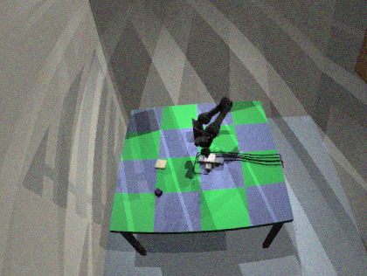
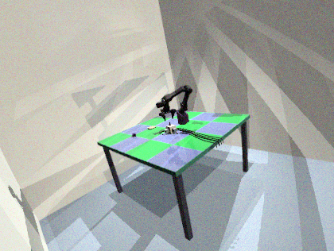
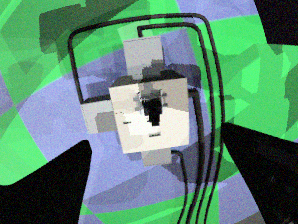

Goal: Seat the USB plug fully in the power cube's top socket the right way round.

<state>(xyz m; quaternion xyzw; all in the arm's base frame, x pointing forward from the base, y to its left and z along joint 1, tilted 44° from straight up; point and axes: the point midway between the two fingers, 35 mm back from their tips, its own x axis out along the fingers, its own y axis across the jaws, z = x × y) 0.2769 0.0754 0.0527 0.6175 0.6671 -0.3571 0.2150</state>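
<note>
The dark USB plug is 4 cm below my gripper tip. Round my gripper tip: tan flat block: 37 cm to the right, 13 cm below, 1 cm ahead; then small purple block: 35 cm to the right, 27 cm ahead, 12 cm below.
</note>
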